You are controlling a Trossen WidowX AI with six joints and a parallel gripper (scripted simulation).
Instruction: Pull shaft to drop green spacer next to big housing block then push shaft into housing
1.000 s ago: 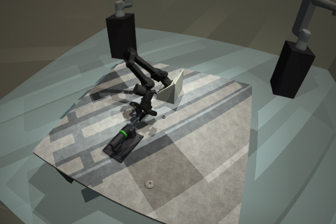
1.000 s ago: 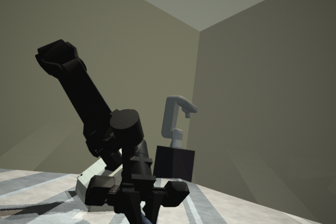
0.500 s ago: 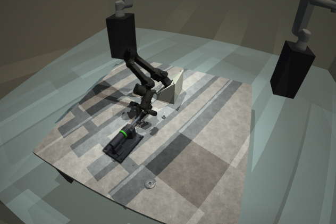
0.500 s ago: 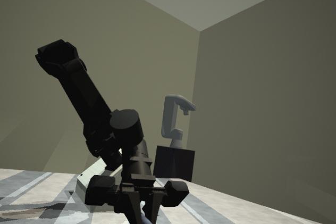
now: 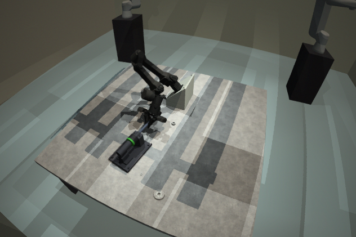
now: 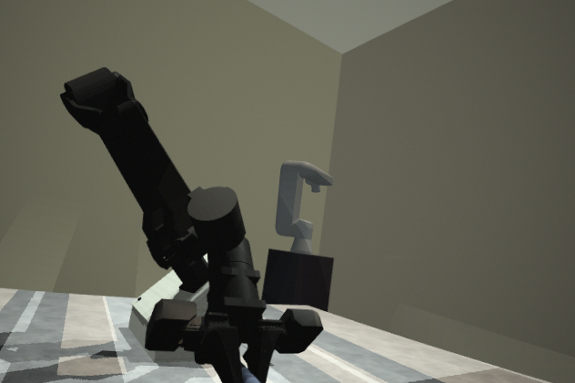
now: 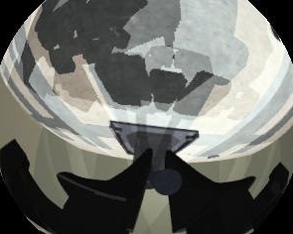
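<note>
The blue-grey shaft is 60 mm ahead of my gripper tip, 20 mm above it and 10 mm to the right of it. From my gripper tip the other things lie so: green spacer: 150 mm ahead, 40 mm to the right, 20 mm above.
</note>
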